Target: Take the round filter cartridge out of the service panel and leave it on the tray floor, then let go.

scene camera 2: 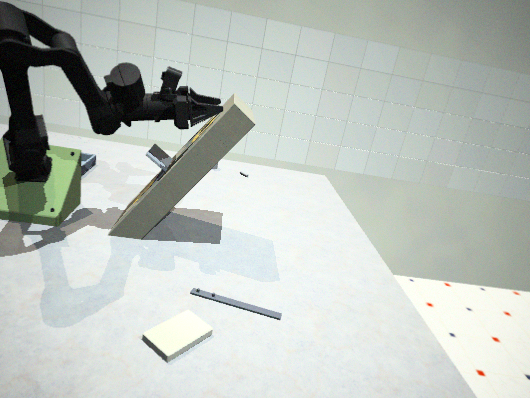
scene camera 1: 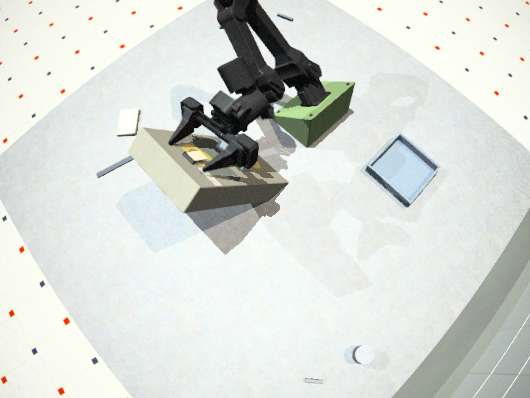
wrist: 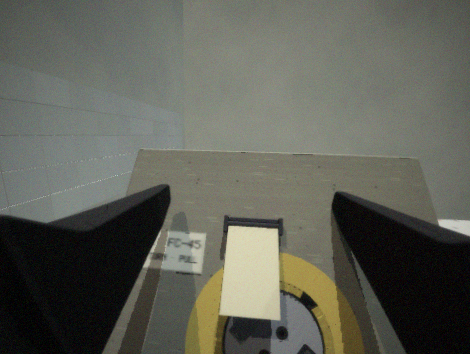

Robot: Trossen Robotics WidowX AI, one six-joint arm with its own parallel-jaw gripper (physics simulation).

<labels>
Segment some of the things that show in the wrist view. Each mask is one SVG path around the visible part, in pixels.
My gripper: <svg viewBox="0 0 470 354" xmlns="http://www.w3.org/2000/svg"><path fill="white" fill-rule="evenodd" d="M335 192L331 207L339 228L406 354L470 354L470 236L409 216L346 192ZM170 186L168 184L160 184L96 208L48 223L0 215L0 354L102 354L163 226L171 202Z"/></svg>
A round grey filter cartridge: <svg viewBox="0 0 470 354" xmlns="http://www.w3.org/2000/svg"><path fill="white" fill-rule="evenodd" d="M320 331L313 316L297 298L280 289L280 320L230 316L225 336L225 354L323 354Z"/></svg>
</labels>
